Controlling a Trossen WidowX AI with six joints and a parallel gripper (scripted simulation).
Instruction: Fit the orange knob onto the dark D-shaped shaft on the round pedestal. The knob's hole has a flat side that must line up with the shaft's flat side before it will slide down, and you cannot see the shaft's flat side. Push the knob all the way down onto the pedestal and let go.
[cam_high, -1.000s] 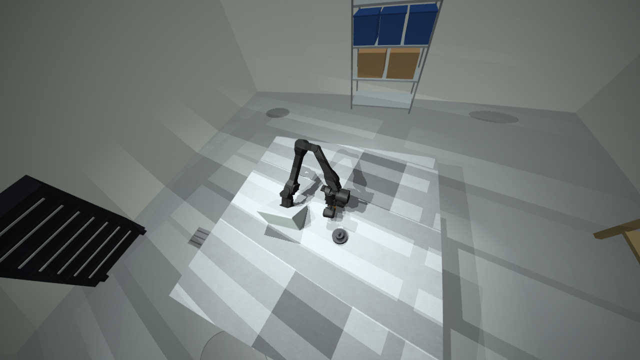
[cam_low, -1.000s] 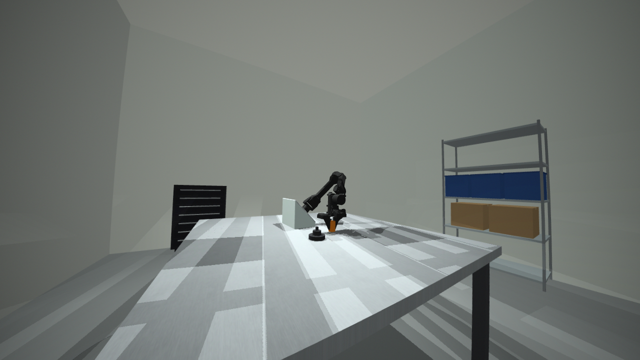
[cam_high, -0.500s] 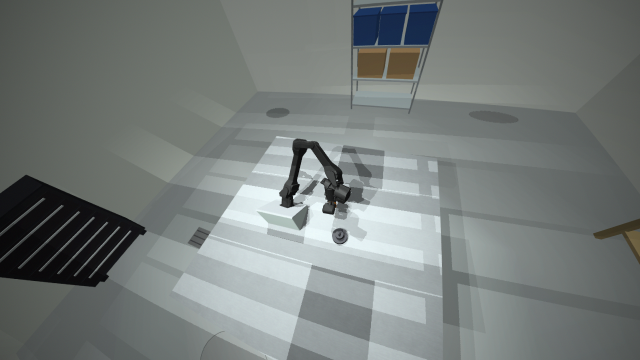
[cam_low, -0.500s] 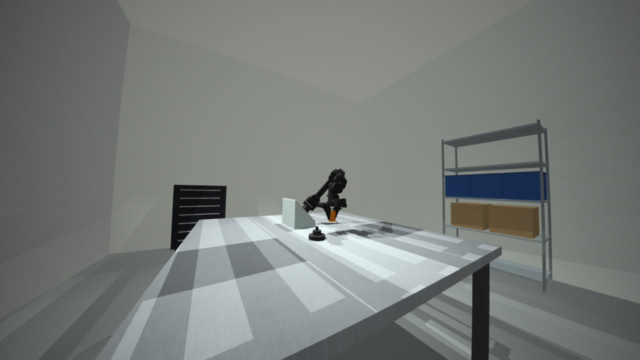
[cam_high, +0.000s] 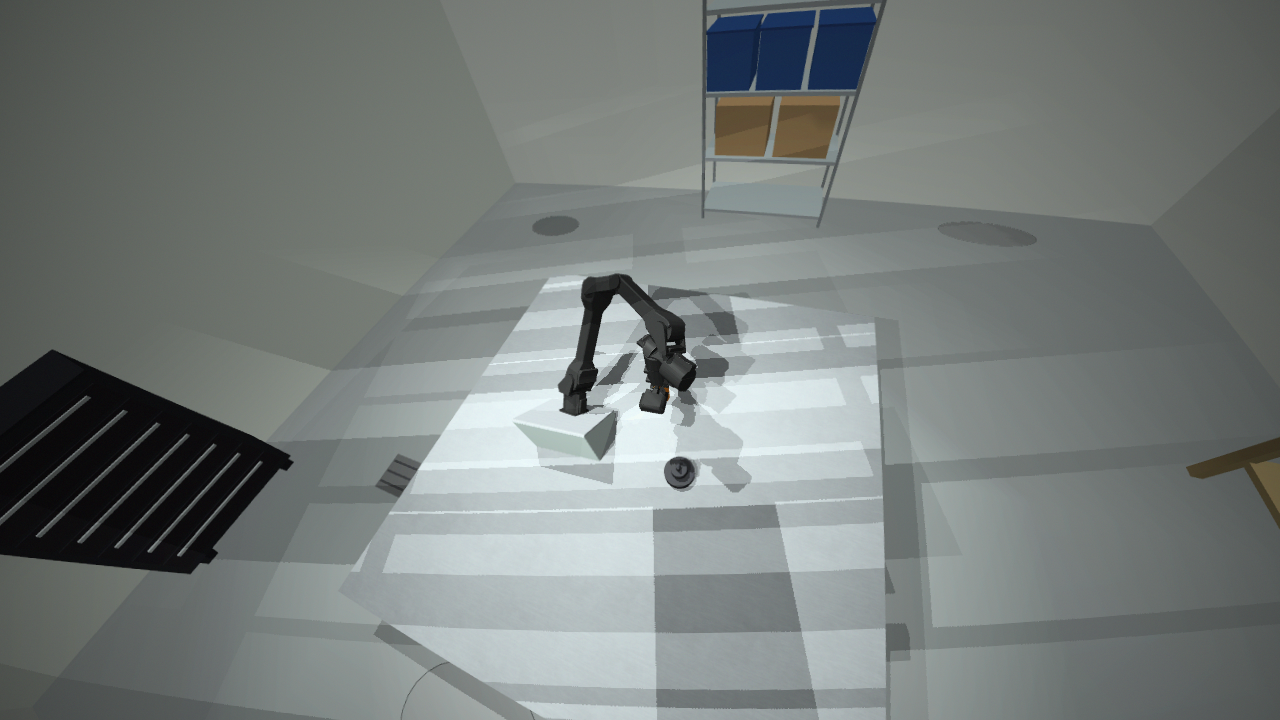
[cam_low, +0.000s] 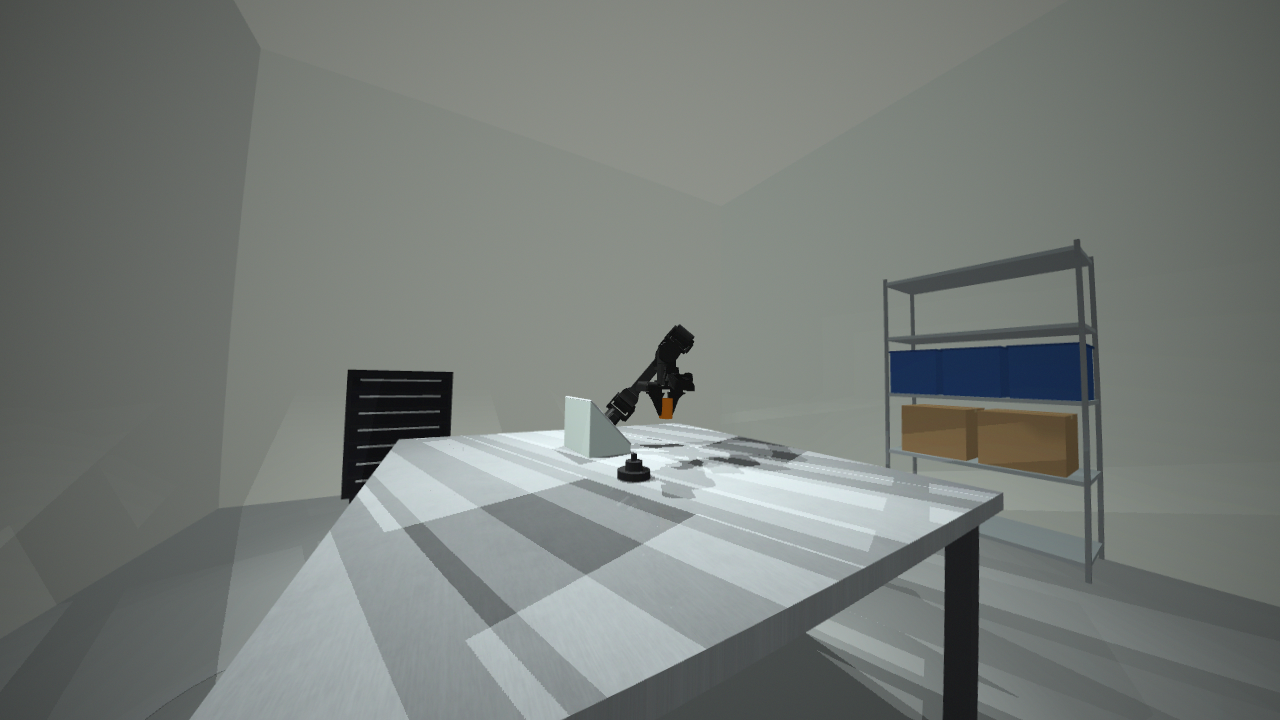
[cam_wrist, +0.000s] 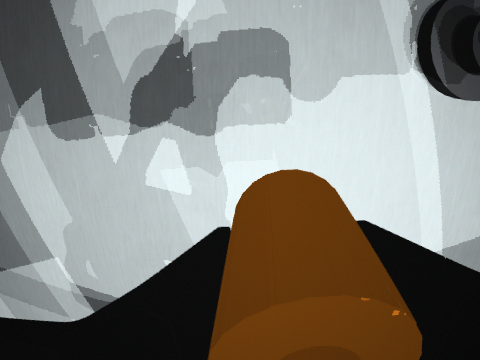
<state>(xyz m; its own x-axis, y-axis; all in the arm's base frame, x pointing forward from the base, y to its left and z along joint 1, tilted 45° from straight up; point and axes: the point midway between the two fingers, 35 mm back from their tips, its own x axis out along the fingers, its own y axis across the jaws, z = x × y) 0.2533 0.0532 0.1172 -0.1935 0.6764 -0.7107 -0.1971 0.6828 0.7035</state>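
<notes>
My gripper tip is 14 cm to the left of the dark round pedestal, 11 cm above it and 10 cm short of it. From my gripper tip the other things lie so: orange knob: 2 cm above.
</notes>
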